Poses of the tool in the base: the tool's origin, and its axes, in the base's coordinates. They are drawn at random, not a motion.
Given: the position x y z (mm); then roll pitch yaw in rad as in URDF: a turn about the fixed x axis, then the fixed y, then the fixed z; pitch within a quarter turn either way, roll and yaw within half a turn.
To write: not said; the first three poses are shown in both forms.
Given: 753 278 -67 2.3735 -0.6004 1.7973
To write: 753 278 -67; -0.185 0.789 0.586; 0.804 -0.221 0.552; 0.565 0.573 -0.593
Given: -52 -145 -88 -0.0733 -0.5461 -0.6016
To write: -52 -145 -88; 0.705 0.596 -0.386; -0.484 0.801 0.354; 0.519 -0.063 0.852
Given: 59 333 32 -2.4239 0.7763 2.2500
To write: 59 333 32; -0.448 0.876 -0.180; 0.555 0.115 -0.824; -0.701 -0.469 -0.538
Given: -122 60 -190 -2.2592 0.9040 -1.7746
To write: -122 60 -190; -0.125 -0.499 0.857; -0.606 0.723 0.333; -0.786 -0.478 -0.393
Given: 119 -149 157 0.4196 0.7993 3.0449
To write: 119 -149 157; -0.694 -0.379 -0.612; 0.067 -0.881 0.469; -0.717 0.284 0.637
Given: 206 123 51 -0.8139 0.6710 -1.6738
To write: 206 123 51; -0.081 0.730 0.679; -0.779 0.379 -0.499; -0.622 -0.569 0.538
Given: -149 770 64 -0.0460 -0.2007 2.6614
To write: -149 770 64; -0.869 -0.470 0.155; 0.453 -0.882 -0.133; 0.199 -0.045 0.979
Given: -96 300 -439 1.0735 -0.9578 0.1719
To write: -96 300 -439; 0.567 -0.790 -0.234; 0.098 0.347 -0.933; 0.818 0.506 0.274
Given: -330 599 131 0.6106 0.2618 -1.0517
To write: -330 599 131; 0.479 0.785 -0.393; -0.839 0.278 -0.469; -0.259 0.554 0.791
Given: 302 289 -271 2.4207 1.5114 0.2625
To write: 302 289 -271; 0.057 0.831 -0.553; 0.015 -0.555 -0.832; -0.998 0.039 -0.045
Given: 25 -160 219 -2.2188 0.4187 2.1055
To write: 25 -160 219; -0.466 0.685 -0.561; 0.786 0.029 -0.617; -0.407 -0.728 -0.551
